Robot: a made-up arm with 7 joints. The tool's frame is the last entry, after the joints.
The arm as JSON. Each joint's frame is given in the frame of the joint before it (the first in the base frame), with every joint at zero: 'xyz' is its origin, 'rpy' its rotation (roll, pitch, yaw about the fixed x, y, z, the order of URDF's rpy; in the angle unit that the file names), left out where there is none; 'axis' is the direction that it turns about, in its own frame. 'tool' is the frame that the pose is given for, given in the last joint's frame.
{
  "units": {
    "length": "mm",
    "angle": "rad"
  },
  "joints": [
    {
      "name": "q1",
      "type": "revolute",
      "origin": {
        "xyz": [
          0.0,
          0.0,
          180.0
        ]
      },
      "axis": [
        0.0,
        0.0,
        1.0
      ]
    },
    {
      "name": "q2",
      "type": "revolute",
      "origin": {
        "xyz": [
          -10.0,
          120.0,
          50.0
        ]
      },
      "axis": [
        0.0,
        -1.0,
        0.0
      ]
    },
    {
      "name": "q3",
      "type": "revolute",
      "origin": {
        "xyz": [
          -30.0,
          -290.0,
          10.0
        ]
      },
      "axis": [
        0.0,
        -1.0,
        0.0
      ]
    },
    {
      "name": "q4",
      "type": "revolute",
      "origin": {
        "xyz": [
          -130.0,
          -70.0,
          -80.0
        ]
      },
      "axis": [
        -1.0,
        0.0,
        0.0
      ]
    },
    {
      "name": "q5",
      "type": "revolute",
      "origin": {
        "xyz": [
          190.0,
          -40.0,
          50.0
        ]
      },
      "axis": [
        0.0,
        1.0,
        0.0
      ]
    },
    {
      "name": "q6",
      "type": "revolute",
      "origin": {
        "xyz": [
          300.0,
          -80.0,
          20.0
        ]
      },
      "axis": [
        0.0,
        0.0,
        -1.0
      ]
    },
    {
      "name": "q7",
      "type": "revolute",
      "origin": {
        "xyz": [
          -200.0,
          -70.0,
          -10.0
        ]
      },
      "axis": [
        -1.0,
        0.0,
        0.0
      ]
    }
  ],
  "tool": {
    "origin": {
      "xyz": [
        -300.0,
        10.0,
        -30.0
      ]
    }
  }
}
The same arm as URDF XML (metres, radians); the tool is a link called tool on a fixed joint. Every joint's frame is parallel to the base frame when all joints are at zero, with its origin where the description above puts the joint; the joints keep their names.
<robot name="arm">
  <joint name="tool_fixed" type="fixed">
    <parent link="link7"/>
    <child link="tool"/>
    <origin xyz="-0.3 0.01 -0.03"/>
  </joint>
  <joint name="q7" type="continuous">
    <parent link="link6"/>
    <child link="link7"/>
    <origin xyz="-0.2 -0.07 -0.01"/>
    <axis xyz="-1 0 0"/>
  </joint>
  <joint name="q6" type="continuous">
    <parent link="link5"/>
    <child link="link6"/>
    <origin xyz="0.3 -0.08 0.02"/>
    <axis xyz="0 0 -1"/>
  </joint>
  <joint name="q5" type="continuous">
    <parent link="link4"/>
    <child link="link5"/>
    <origin xyz="0.19 -0.04 0.05"/>
    <axis xyz="0 1 0"/>
  </joint>
  <joint name="q4" type="continuous">
    <parent link="link3"/>
    <child link="link4"/>
    <origin xyz="-0.13 -0.07 -0.08"/>
    <axis xyz="-1 0 0"/>
  </joint>
  <joint name="q3" type="continuous">
    <parent link="link2"/>
    <child link="link3"/>
    <origin xyz="-0.03 -0.29 0.01"/>
    <axis xyz="0 -1 0"/>
  </joint>
  <joint name="q2" type="continuous">
    <parent link="link1"/>
    <child link="link2"/>
    <origin xyz="-0.01 0.12 0.05"/>
    <axis xyz="0 -1 0"/>
  </joint>
  <joint name="q1" type="continuous">
    <parent link="base"/>
    <child link="link1"/>
    <origin xyz="0 0 0.18"/>
    <axis xyz="0 0 1"/>
  </joint>
  <link name="base"/>
  <link name="link1"/>
  <link name="link2"/>
  <link name="link3"/>
  <link name="link4"/>
  <link name="link5"/>
  <link name="link6"/>
  <link name="link7"/>
  <link name="tool"/>
</robot>

